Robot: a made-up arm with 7 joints.
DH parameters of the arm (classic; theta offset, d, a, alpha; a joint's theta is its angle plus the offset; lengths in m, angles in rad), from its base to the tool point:
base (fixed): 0 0.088 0 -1.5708
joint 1: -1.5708 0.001 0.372 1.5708
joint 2: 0 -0.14 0.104 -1.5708
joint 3: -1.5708 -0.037 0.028 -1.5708
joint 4: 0 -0.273 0.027 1.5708
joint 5: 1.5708 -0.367 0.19 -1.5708
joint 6: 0 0.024 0.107 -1.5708
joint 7: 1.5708 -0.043 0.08 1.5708
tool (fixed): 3.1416 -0.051 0 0
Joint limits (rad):
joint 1: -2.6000..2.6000
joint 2: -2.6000..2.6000
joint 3: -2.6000..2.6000
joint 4: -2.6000..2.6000
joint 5: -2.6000..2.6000
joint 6: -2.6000..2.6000
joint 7: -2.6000..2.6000
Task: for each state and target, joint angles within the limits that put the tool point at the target. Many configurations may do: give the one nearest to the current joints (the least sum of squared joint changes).
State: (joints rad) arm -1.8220 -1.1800 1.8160 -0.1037 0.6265 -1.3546 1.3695
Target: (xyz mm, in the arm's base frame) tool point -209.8 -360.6 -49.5
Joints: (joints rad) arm -1.8054 -0.6317 2.0113 -0.0051 0.7357 -1.3111 1.4687
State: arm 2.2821 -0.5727 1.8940 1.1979 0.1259 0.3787 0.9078
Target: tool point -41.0 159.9 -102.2
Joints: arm 2.6000 -0.7920 1.2233 1.0831 0.7198 0.6841 1.3251
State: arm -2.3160 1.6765 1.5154 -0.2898 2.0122 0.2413 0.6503
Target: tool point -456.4 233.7 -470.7
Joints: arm -2.1792 2.0576 1.6548 -0.2110 1.8900 0.1196 0.6609
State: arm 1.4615 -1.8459 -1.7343 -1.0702 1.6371 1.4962 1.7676
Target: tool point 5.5 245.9 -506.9
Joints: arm 1.6353 -1.9052 -1.7525 -1.1023 1.7363 1.5089 1.8359
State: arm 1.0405 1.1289 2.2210 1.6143 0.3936 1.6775 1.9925
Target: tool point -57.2 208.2 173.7
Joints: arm 0.7928 1.2265 2.2849 2.2712 0.6697 1.6439 2.1876
